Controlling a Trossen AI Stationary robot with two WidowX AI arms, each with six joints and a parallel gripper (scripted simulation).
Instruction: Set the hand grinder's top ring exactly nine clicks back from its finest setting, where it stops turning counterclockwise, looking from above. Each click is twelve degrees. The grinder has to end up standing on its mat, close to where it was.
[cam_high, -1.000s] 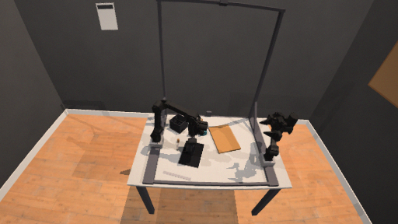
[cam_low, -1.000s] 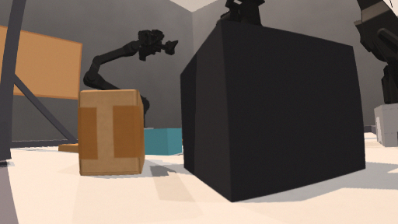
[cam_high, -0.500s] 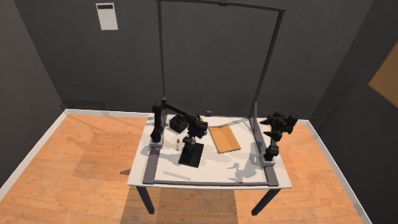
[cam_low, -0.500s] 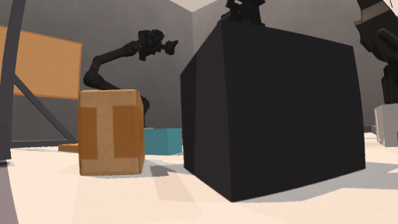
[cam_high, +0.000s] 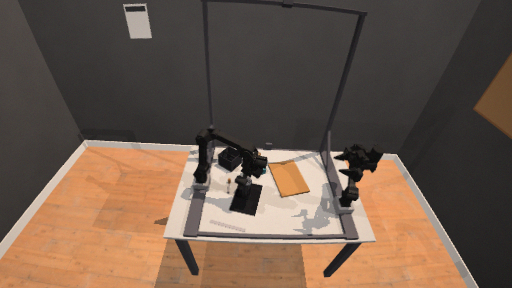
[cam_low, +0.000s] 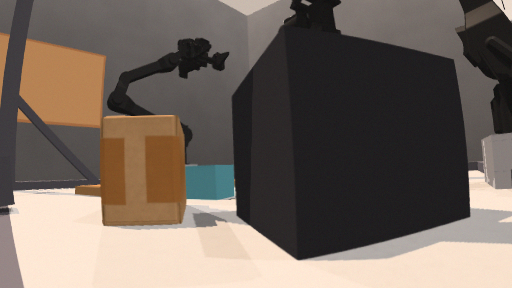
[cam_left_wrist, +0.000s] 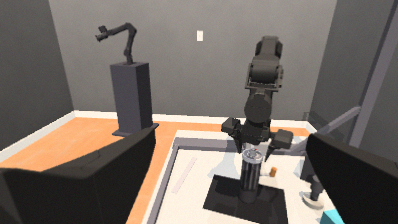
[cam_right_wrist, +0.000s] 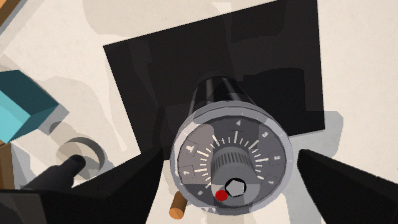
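My right gripper is now 30 mm above the grey top ring. From my right hand the other things lie so: black mat 180 mm below, 10 mm to the left; teal block 230 mm behind, 160 mm below, 60 mm to the left; orange-knobbed handle 170 mm below, 120 mm to the right, 50 mm behind.
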